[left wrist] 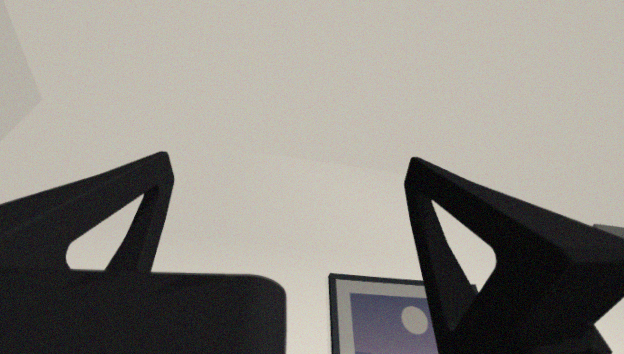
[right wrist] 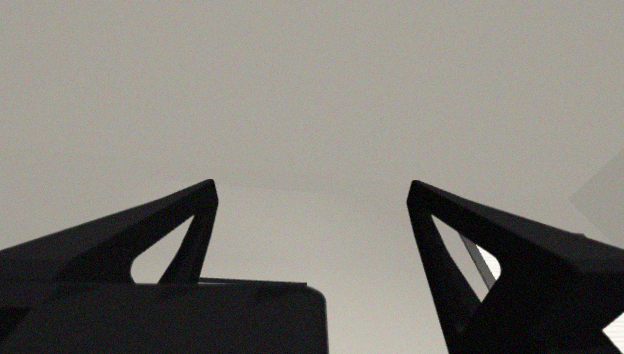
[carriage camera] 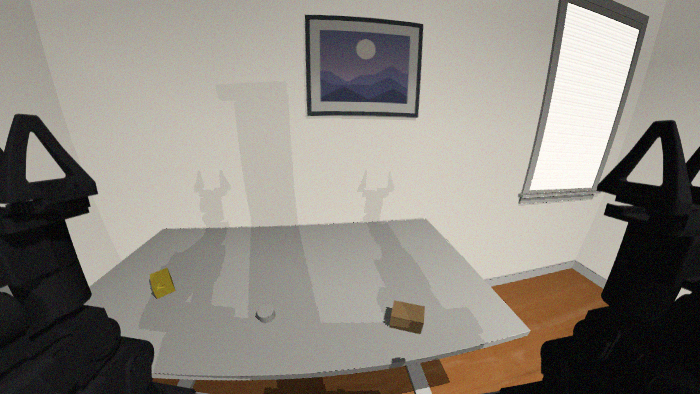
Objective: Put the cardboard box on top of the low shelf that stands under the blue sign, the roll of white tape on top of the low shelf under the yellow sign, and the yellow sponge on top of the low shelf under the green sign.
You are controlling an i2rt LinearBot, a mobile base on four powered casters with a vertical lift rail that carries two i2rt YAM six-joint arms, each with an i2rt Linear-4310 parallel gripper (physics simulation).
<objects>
A cardboard box shows in the carriage camera view (408, 317); in the left wrist view it is out of frame, in the right wrist view it is out of frame.
</objects>
